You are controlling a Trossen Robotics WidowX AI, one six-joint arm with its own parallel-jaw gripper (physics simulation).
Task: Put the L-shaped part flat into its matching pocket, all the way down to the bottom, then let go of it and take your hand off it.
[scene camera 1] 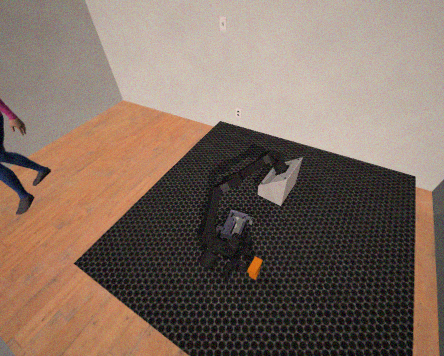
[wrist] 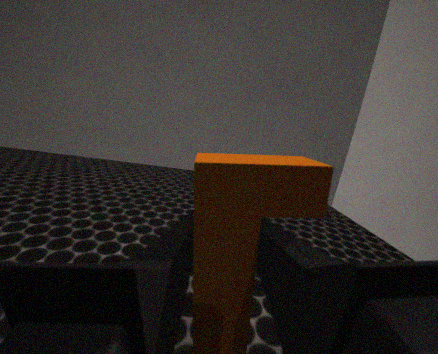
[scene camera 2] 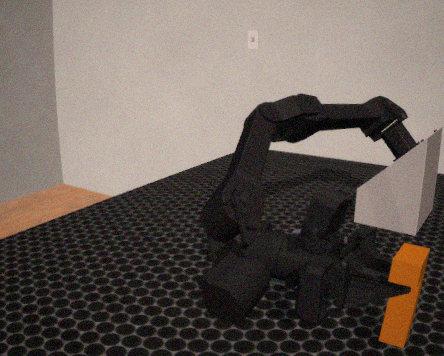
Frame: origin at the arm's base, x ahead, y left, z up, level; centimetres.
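Where they show: gripper, fingertip midpoint: [scene camera 1: 257,267] [wrist: 222,221] [scene camera 2: 414,282]; arm's base, link origin: [scene camera 1: 282,170] [scene camera 2: 407,152].
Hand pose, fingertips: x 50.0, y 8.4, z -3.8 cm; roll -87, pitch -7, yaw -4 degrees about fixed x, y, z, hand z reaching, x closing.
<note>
Things, the pixels of their top centre, and the offset from my fingertips. Level surfaces: height alone.
- orange L-shaped part, top centre: [wrist: 271,153] [scene camera 2: 411,252] [scene camera 1: 254,265] dx +1.6, dy -0.8, dz +4.2 cm
- blue-grey pocket tray, top centre: [scene camera 1: 234,222] dx -17.0, dy -18.6, dz -5.9 cm
- dark honeycomb mat, surface height: dz -10.7 cm
The orange L-shaped part [scene camera 1: 255,268] [scene camera 2: 399,320] [wrist: 227,200] is held by its long leg, which stands roughly upright, with the short leg at the top pointing right in the wrist view. My gripper [scene camera 1: 249,265] [scene camera 2: 401,280] [wrist: 222,221] is shut on it, with the fingers pointing roughly level. The blue-grey pocket tray [scene camera 1: 228,225] lies on the mat beside the wrist in scene camera 1; the part is apart from it, to its lower right. The arm hides nearly all of the tray in scene camera 2, and the tray does not show in the wrist view. The part's exact height is unclear.
A light grey wedge-shaped stand [scene camera 1: 283,190] [scene camera 2: 387,202] carries the arm's base. The dark honeycomb mat [scene camera 1: 325,250] [scene camera 2: 75,300] [wrist: 75,200] lies on a wooden floor [scene camera 1: 110,145]. A person [scene camera 1: 14,175] walks at the far left. Pale walls stand behind.
</note>
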